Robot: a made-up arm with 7 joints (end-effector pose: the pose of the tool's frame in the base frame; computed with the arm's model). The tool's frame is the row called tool.
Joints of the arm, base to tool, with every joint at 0 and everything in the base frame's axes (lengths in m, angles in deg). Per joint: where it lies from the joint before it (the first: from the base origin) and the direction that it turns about. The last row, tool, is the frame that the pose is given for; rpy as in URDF.
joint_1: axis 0 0 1 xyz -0.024 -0.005 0.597
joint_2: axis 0 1 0 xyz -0.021 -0.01 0.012
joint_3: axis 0 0 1 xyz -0.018 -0.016 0.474
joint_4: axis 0 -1 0 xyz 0.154 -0.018 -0.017
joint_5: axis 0 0 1 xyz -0.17 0.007 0.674
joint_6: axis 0 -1 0 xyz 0.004 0.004 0.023
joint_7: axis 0 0 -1 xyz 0.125 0.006 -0.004
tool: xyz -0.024 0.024 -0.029 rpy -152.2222 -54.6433 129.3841
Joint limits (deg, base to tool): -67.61..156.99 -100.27..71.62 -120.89..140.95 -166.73..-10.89 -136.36..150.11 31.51..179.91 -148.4..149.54
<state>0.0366 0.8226 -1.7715 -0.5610 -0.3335 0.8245 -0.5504</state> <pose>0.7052 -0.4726 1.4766 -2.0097 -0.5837 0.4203</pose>
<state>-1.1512 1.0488 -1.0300 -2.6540 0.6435 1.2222 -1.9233</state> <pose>-0.5332 -0.1944 0.2428 -0.6926 -1.1420 -2.3153</pose>
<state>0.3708 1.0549 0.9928 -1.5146 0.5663 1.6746 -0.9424</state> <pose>0.4317 0.9896 0.5065 1.5959 -0.7736 -0.2040</pose>
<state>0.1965 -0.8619 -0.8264 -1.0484 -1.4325 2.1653 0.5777</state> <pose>-0.3117 -0.6631 1.6557 2.1151 1.0824 0.2605</pose>
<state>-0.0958 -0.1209 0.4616 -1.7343 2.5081 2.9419 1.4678</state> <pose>0.7764 0.1948 1.1259 -0.5532 1.1585 -1.7222</pose>
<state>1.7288 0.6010 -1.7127 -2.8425 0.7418 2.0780 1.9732</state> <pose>0.6424 -0.1935 0.4411 -2.7253 0.3886 -0.8313</pose>
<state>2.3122 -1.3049 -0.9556 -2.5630 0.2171 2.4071 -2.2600</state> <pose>0.3725 0.5893 0.9663 -2.2581 0.7475 0.2307</pose>
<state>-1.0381 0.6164 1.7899 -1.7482 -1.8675 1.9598 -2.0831</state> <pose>0.8234 0.4096 1.1536 1.2218 -0.2612 2.8302</pose>
